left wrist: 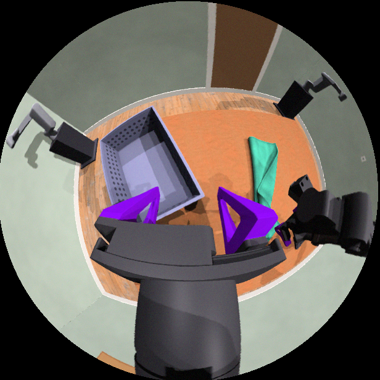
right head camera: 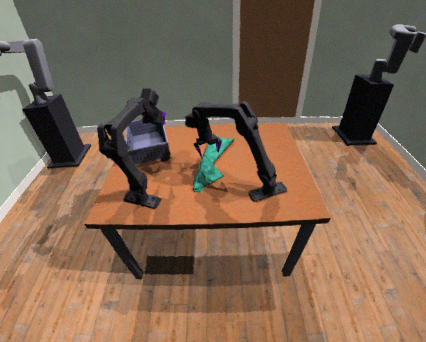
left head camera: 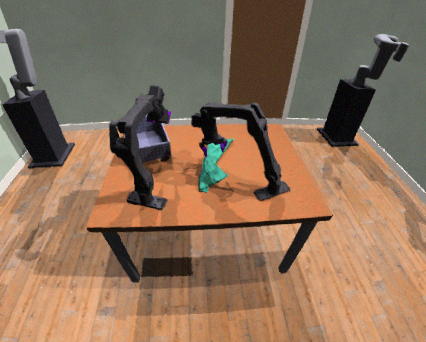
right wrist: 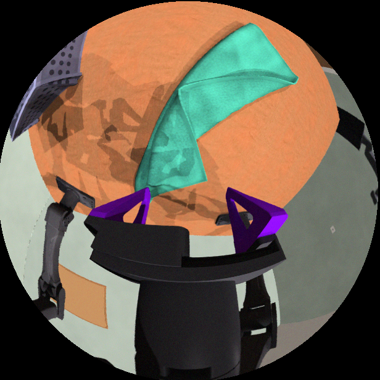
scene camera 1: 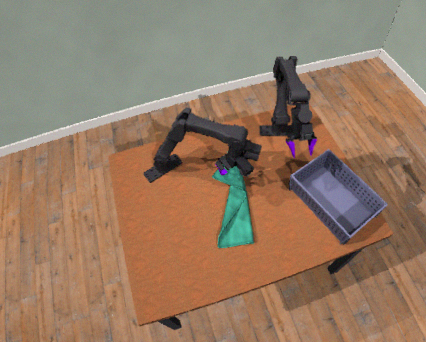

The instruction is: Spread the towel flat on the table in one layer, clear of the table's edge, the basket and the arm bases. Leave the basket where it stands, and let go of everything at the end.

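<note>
The green towel (left head camera: 213, 167) (right head camera: 209, 172) (scene camera 1: 239, 215) (left wrist: 264, 170) (right wrist: 235, 55) lies on the table as a narrow, folded and twisted strip. A pointed flap lies over its near part in the right wrist view, and creases run along it. My right gripper (right head camera: 209, 153) (scene camera 1: 222, 170) (right wrist: 187, 191) is open and empty, low over the towel's end by the arms; one fingertip shows beside that end in the right wrist view. My left gripper (scene camera 1: 302, 155) (left wrist: 188, 190) is open and empty, high beside the basket. The grey-violet basket (left head camera: 155, 151) (right head camera: 150, 151) (scene camera 1: 317, 212) stands upright, apart from the towel.
The left arm's base (left head camera: 146, 201) (scene camera 1: 270, 130) and the right arm's base (left head camera: 272, 192) (scene camera 1: 152, 172) are mounted near one long edge of the orange table (left head camera: 300, 210) (scene camera 1: 165, 260). The right arm reaches across between the towel and its base.
</note>
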